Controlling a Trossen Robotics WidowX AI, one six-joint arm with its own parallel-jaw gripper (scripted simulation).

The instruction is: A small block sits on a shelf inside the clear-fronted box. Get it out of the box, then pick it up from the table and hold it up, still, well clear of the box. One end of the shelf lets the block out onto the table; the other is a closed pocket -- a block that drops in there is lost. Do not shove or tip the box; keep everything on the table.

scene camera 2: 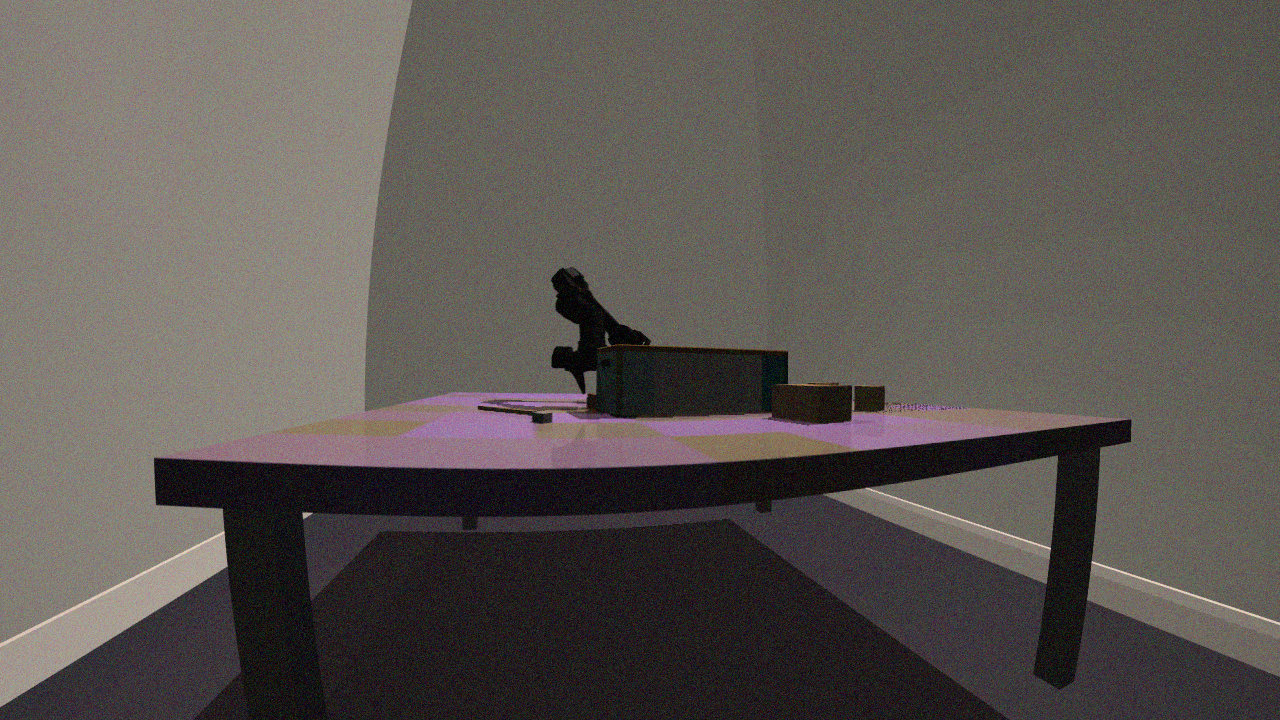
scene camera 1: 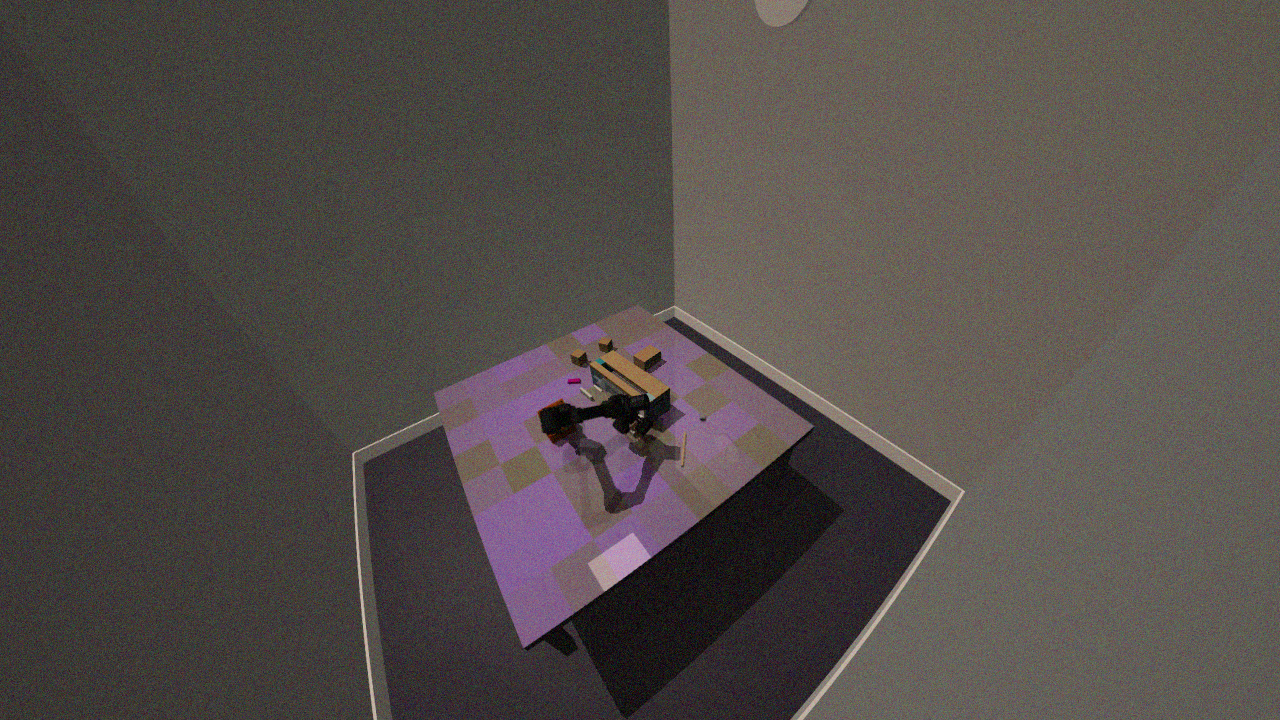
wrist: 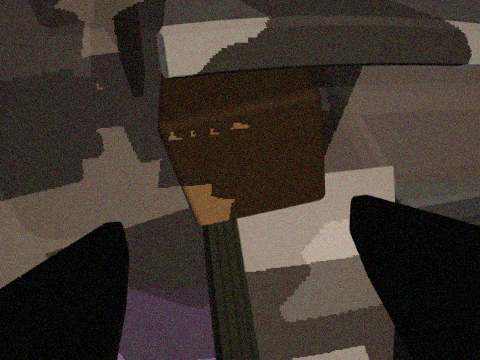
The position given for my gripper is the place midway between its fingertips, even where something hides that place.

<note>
In view: my gripper [scene camera 2: 597,393] and a brown block [wrist: 242,143].
My gripper is seen too in the wrist view [wrist: 240,227].
</note>
